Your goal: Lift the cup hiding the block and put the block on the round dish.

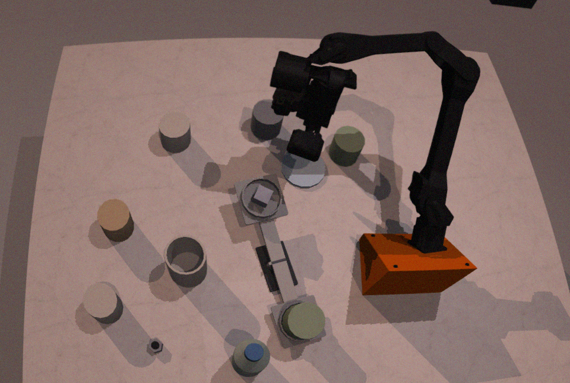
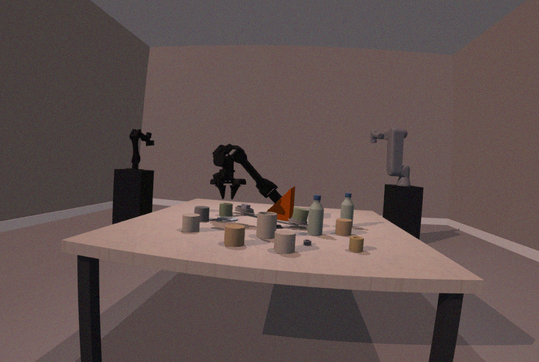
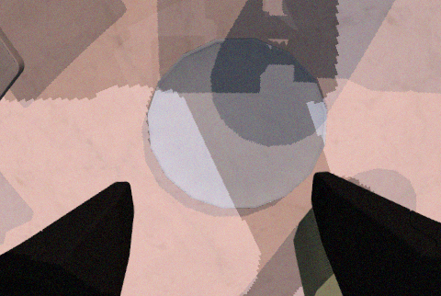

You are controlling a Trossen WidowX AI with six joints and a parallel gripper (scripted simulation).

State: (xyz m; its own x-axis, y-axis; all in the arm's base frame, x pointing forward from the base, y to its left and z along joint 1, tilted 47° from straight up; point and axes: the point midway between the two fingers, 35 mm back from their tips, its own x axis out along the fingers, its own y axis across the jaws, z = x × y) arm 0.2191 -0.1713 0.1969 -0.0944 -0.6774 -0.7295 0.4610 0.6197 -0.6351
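Right now my gripper tip is 10 cm above the light blue round dish and 2 cm past it. The rest, counted from my gripper tip: small nut (37 cm to the left, 35 cm ahead, 10 cm below); then grey balance (23 cm to the left, 9 cm ahead, 7 cm below).
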